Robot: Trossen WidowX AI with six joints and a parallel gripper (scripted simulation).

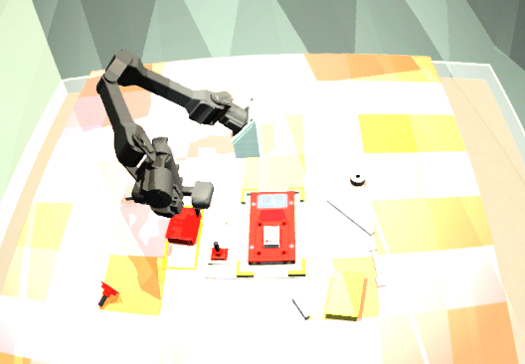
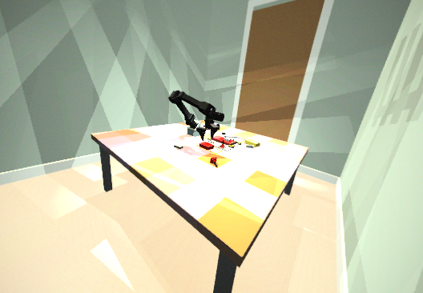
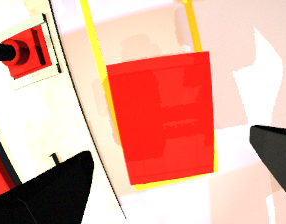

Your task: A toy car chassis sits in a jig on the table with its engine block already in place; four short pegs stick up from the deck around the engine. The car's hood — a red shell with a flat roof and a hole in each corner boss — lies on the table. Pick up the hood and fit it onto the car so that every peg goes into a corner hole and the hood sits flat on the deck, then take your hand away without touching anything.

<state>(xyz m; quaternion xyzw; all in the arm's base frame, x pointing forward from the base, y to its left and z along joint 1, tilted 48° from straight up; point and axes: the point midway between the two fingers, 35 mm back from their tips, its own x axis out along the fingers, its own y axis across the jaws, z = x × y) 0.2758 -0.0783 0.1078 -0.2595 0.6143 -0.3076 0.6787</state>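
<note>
My gripper tip is now 40 mm above the red hood. Also, from my gripper tip: engine block 220 mm to the left, 50 mm ahead, 40 mm below; then yellow pad 380 mm to the left, 200 mm ahead, 40 mm below.
</note>
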